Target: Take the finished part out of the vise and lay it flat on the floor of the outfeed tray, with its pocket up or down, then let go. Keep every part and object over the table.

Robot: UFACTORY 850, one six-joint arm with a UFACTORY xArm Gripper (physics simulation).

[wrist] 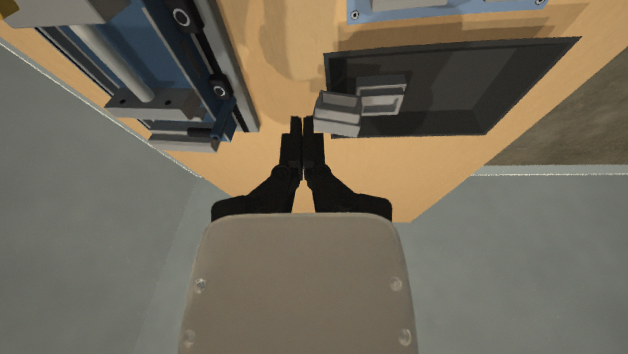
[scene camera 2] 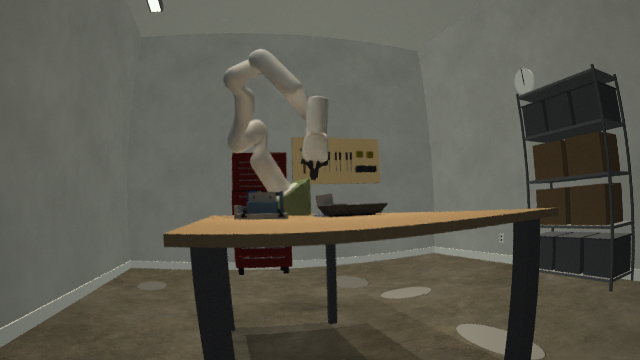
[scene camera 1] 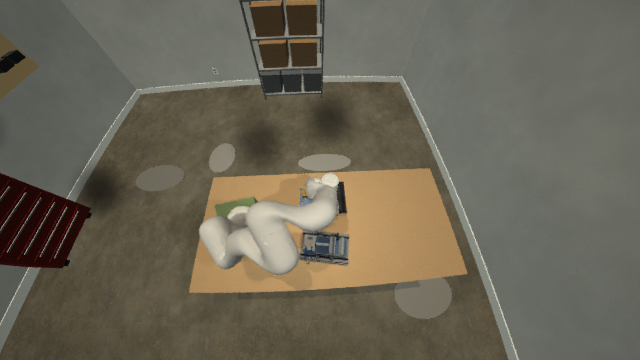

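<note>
My gripper (scene camera 2: 314, 177) (wrist: 303, 128) is shut and empty, pointing down above the table between the vise and the outfeed tray. In scene camera 1 the arm hides it. The blue and grey vise (scene camera 1: 322, 245) (scene camera 2: 262, 206) (wrist: 142, 62) is left of the fingers in the wrist view; no part shows between its visible jaws, and one jaw is cut off. The black tray (scene camera 1: 342, 200) (scene camera 2: 360, 210) (wrist: 445, 100) is right of the fingers. One grey pocketed part (wrist: 381, 95) is inside it. Another grey part (wrist: 337, 114) overlaps the near left corner of its rim and looks tilted.
A light blue fixture plate (scene camera 1: 304, 201) (wrist: 360, 17) with grey blocks is beside the tray. A green block (scene camera 1: 227, 207) (scene camera 2: 299, 200) stands by the arm's base. The wooden table (scene camera 1: 395, 225) (scene camera 2: 425, 222) (wrist: 390, 170) ends a short way beyond the tray.
</note>
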